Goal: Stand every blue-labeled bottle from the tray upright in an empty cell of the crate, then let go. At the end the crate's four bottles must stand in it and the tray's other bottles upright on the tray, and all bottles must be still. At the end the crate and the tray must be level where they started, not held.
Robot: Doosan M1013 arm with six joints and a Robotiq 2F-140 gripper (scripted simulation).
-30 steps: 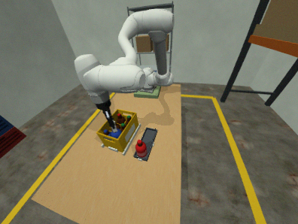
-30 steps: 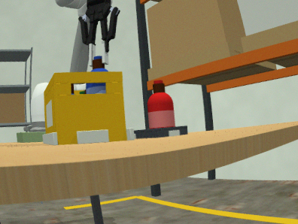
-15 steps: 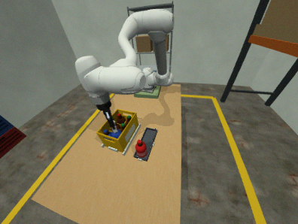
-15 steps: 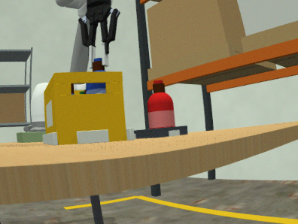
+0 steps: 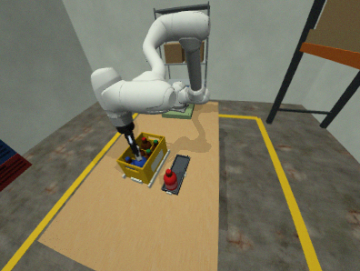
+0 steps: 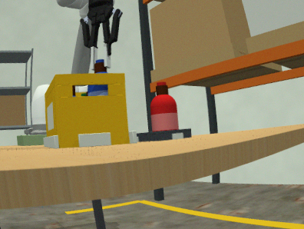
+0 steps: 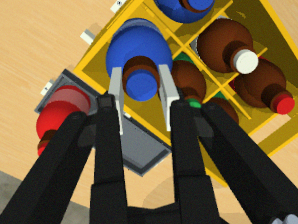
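My gripper is now 9 cm past the yellow crate, 5 cm to the left of it and 15 cm above it. Also, from my hand: red-labeled bottle (18 cm to the left, 15 cm below); dark tray (9 cm behind, 18 cm to the left, 22 cm below).
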